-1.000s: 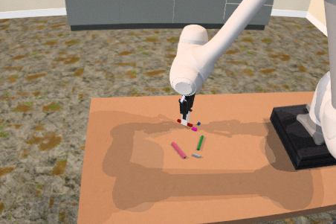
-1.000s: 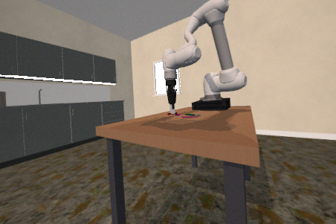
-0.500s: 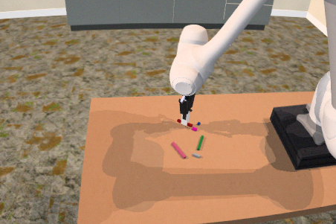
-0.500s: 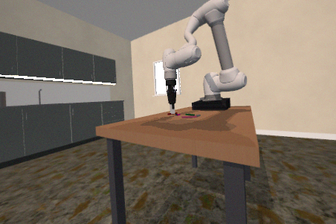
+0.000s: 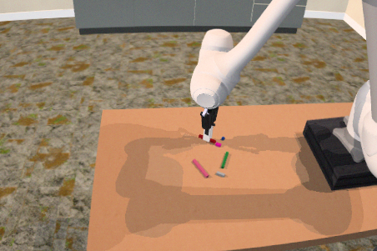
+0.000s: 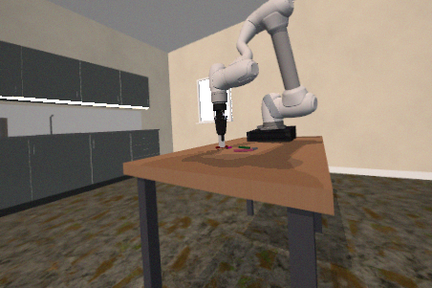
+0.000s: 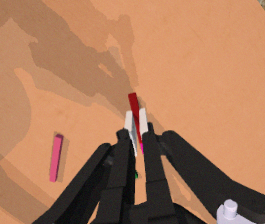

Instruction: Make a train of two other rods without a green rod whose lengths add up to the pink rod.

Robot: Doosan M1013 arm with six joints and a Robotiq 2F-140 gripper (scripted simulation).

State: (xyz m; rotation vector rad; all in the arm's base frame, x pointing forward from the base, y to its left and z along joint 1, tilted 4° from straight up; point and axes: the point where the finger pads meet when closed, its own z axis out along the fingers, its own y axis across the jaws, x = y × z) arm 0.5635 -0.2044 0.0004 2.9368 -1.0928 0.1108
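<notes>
Now: the magenta rod 40 mm below my hand, 40 mm behind it and 30 mm to the left of it. Round my hand: blue rod: 60 mm behind, 40 mm below; green rod: 110 mm to the left, 40 mm below, 40 mm behind; red rod: 30 mm below.
</notes>
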